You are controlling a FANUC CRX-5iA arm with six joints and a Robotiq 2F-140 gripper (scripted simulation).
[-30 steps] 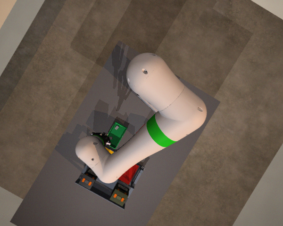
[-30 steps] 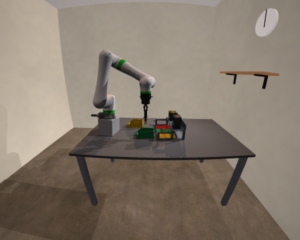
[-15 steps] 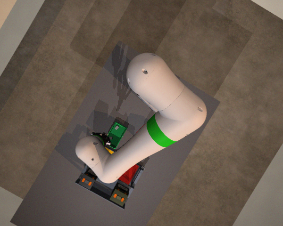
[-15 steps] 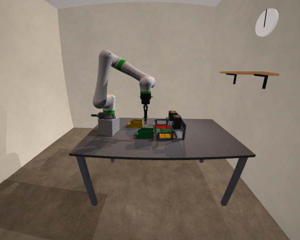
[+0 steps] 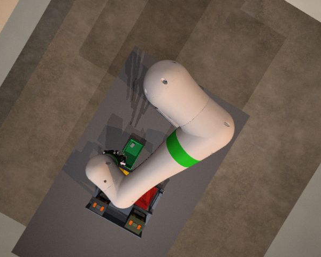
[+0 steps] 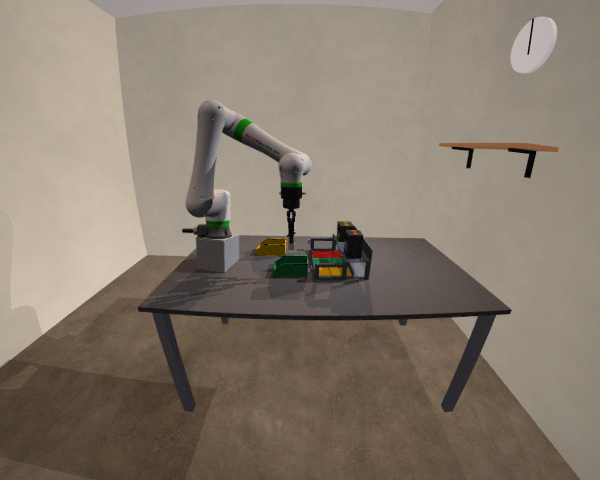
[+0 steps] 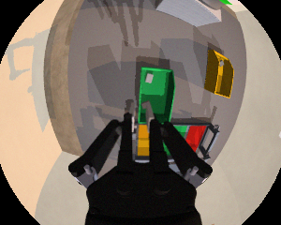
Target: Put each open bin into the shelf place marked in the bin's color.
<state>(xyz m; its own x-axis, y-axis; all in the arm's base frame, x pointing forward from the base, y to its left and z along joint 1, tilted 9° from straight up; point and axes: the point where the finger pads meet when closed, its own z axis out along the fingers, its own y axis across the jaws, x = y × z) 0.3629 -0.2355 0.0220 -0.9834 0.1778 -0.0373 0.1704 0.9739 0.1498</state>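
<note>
Right now my hand is 150 mm above the green bin and 50 mm to the right of it. From my hand the other things lie so: yellow-marked place 220 mm ahead, 180 mm below, 10 mm to the left; red mark 260 mm ahead, 230 mm to the left, 180 mm below; yellow bin 320 mm to the left, 150 mm below, 70 mm behind.
</note>
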